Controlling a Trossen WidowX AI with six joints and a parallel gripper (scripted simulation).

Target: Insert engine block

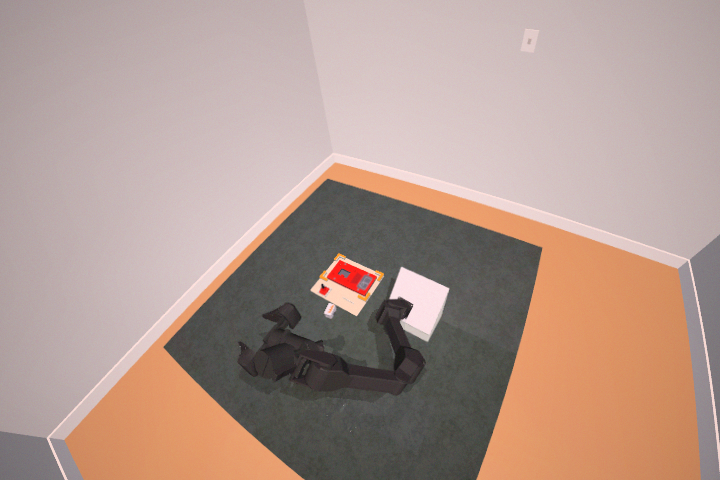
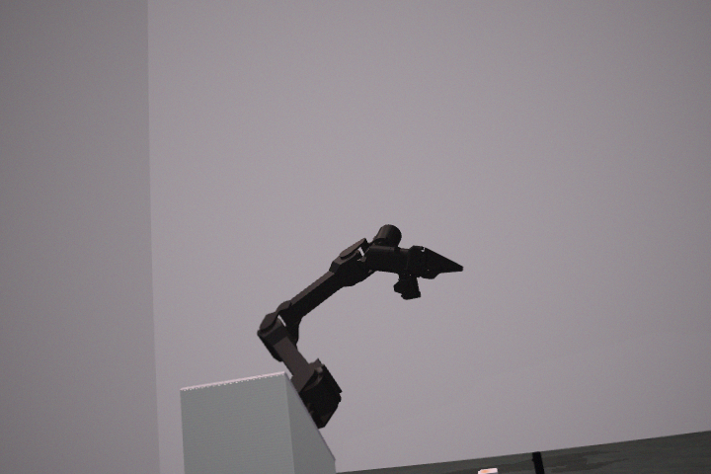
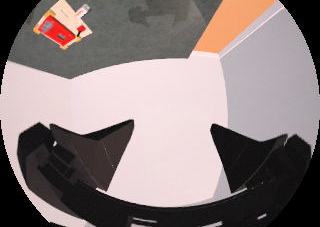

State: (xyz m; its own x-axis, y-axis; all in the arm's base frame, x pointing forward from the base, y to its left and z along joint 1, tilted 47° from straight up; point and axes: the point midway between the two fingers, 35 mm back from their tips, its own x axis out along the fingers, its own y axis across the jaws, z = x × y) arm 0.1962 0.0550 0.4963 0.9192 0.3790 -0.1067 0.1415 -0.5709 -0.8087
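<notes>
The engine block lies 5 cm ahead of my gripper tip, 27 cm to the right of it and 41 cm below it.
</notes>
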